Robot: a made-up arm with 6 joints.
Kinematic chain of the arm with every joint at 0, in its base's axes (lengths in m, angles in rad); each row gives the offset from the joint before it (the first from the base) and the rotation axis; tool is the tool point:
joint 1: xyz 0 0 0.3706 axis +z
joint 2: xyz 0 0 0 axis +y
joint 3: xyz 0 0 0.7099 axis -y
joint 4: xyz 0 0 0 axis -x
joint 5: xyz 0.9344 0 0 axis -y
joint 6: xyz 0 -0.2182 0 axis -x
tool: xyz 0 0 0
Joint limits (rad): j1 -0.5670..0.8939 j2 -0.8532..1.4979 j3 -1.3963..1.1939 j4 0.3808..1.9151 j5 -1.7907..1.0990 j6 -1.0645..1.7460
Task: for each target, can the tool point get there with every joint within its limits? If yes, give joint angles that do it. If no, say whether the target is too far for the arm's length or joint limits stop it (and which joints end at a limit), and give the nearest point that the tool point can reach.
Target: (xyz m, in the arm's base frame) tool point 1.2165 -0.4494 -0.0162
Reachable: yes | joints -0.3615 1.1175 0.0741 1.6163 0.5509 0.2583
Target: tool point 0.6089 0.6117 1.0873
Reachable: yes | joints 0.7498 -0.1363 -0.3493 1.7212 -1.4855 -0.5594
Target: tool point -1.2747 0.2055 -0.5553
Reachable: no: joint limits stop it (at a limit: joint 1, joint 2, joint 4) | nearest point -0.2146 -0.1035 -0.0080 | short by 1.232 m
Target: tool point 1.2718 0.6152 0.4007
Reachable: yes | joints 0.4887 0.8865 0.2117 1.3213 -0.9366 0.3529
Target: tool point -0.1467 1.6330 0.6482
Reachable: no: joint limits stop it (at a limit: joint 1, joint 4) | nearest point 0.6824 0.9668 0.6482 | short by 1.064 m
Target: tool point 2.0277 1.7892 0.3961
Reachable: no: too far | nearest point 1.2484 1.1016 0.3863 | short by 1.039 m
